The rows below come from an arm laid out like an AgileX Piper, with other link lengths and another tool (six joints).
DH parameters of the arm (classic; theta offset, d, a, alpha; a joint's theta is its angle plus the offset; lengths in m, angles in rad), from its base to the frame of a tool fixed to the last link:
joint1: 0 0.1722 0 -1.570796
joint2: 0.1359 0 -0.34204 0
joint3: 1.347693 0 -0.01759 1.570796
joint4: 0 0.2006 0 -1.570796
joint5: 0 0 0 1.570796
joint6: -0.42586 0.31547 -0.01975 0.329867
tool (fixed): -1.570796 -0.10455 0 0
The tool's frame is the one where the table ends.
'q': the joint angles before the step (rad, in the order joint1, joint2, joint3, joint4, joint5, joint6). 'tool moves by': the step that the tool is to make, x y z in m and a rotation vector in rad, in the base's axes. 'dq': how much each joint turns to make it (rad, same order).
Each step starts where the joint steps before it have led.
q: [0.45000, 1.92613, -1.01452, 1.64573, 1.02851, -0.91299]
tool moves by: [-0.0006, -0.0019, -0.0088, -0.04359, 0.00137, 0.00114]
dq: [0.00004, -0.00198, -0.00003, -0.03995, -0.02878, 0.02433]
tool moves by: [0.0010, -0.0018, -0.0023, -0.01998, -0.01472, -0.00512]
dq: [-0.00143, -0.00660, -0.00008, -0.01497, -0.02039, 0.00184]
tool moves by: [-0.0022, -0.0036, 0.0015, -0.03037, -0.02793, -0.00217]
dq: [-0.00003, -0.02638, 0.00026, -0.03565, -0.02991, 0.01711]
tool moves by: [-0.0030, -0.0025, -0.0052, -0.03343, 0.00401, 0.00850]
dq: [-0.00008, -0.00612, -0.00009, -0.04414, -0.01311, 0.03067]
